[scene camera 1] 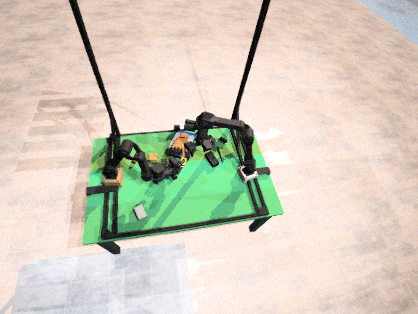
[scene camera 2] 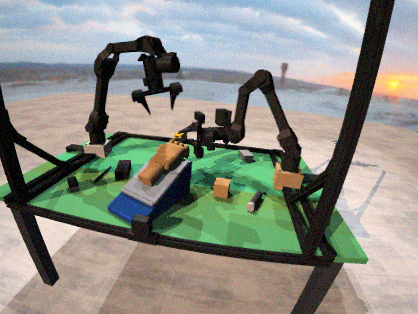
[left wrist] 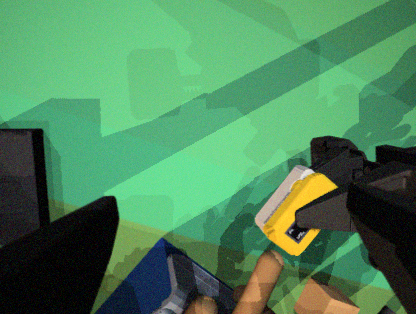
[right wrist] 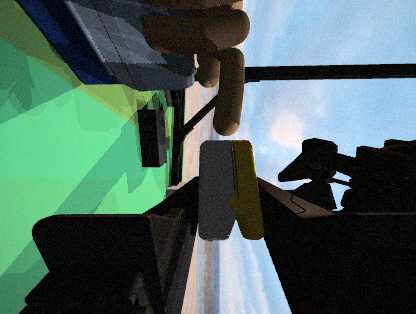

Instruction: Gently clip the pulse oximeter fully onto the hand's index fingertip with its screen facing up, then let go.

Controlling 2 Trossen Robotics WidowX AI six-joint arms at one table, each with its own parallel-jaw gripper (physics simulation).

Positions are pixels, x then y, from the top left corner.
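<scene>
There is a black box (left wrist: pixel 31 196), and I see that it is resting on the table.
</scene>
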